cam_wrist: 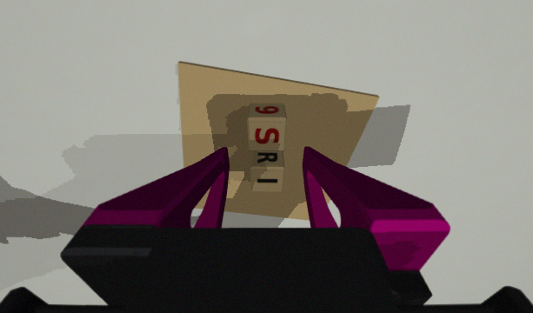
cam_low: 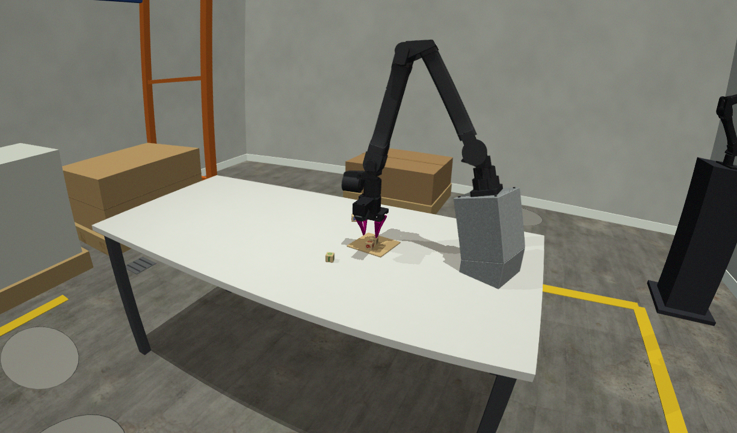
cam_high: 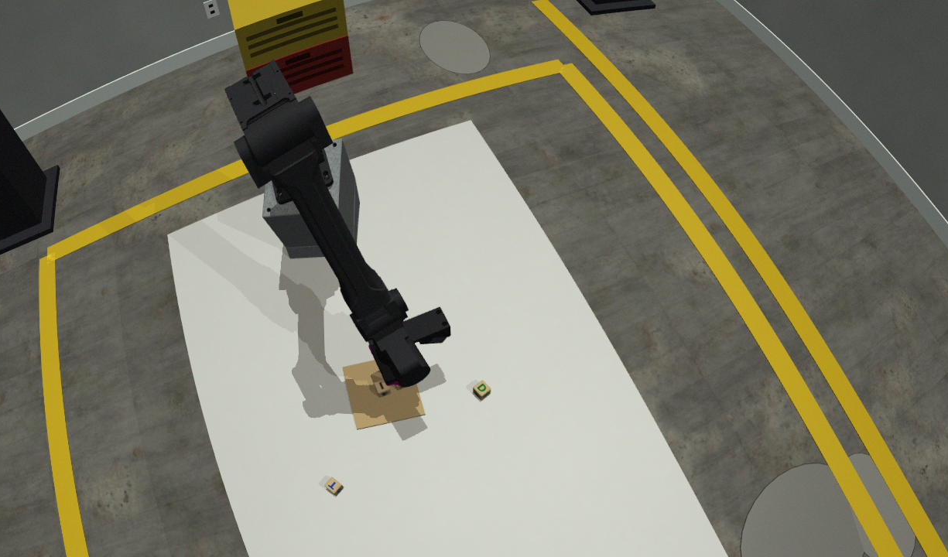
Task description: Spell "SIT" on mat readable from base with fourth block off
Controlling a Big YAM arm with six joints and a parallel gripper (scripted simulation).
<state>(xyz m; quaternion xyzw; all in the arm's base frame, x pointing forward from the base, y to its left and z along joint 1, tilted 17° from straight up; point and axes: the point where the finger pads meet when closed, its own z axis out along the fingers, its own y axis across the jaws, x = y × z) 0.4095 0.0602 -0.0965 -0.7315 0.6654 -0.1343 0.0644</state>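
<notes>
My gripper is now 40 mm above the S block. Also, from my hand: I block 40 mm to the right, 40 mm below; then D block 140 mm to the left, 70 mm ahead, 50 mm below; then tan mat 60 mm below, 40 mm to the right.
</notes>
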